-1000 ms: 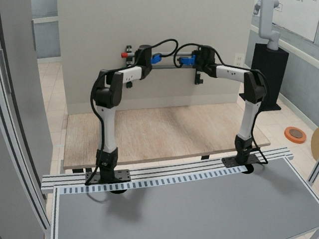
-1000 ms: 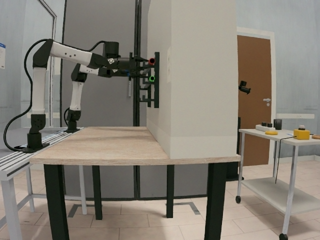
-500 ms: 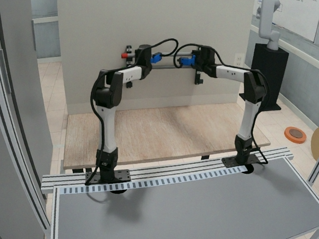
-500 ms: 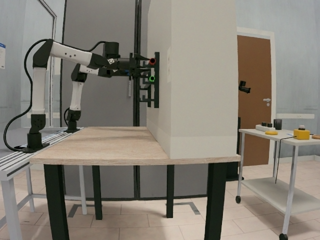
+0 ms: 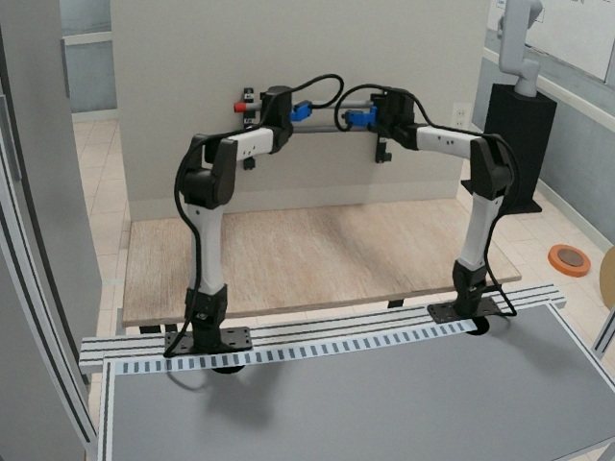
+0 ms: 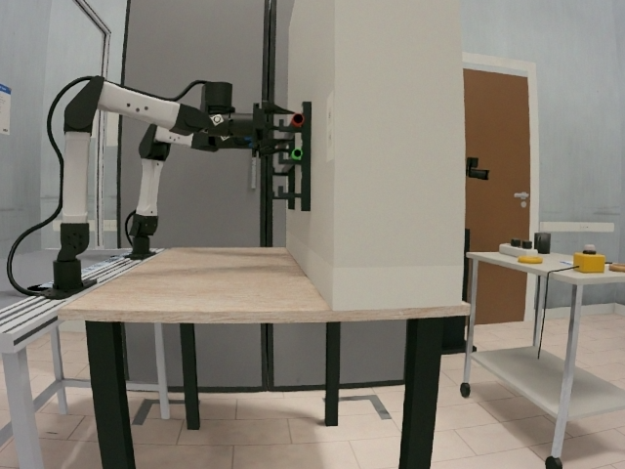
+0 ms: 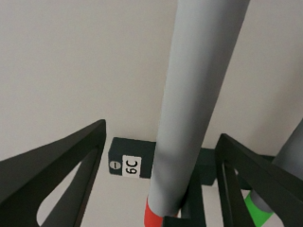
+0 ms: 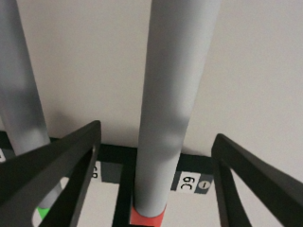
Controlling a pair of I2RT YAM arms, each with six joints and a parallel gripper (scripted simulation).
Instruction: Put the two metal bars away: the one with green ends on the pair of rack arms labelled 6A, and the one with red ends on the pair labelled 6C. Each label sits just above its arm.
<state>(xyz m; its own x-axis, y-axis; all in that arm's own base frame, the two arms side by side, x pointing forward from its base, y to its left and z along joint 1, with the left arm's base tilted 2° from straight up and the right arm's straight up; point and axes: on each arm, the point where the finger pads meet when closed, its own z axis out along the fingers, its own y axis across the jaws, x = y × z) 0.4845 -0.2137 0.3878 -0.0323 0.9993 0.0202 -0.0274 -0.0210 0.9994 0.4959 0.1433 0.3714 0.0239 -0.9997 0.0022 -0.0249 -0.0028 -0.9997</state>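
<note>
Right now my left hand is 15 cm to the left of the red-ended bar, 1 cm short of it and 1 cm above it. From my left hand the other things lie so: beige wall panel 16 cm ahead, 13 cm to the right, 8 cm above; then wall socket 63 cm to the right, 7 cm below, 5 cm ahead; then green-ended bar 16 cm to the right, 9 cm below, 1 cm ahead.
Now: right hand 15 cm to the right of the green-ended bar, 8 cm above it and 1 cm short of it. Also, from my right hand: beige wall panel 18 cm to the left, 15 cm ahead, 9 cm above; then wall socket 33 cm to the right, 6 cm below, 4 cm ahead; then red-ended bar 15 cm to the left.
</note>
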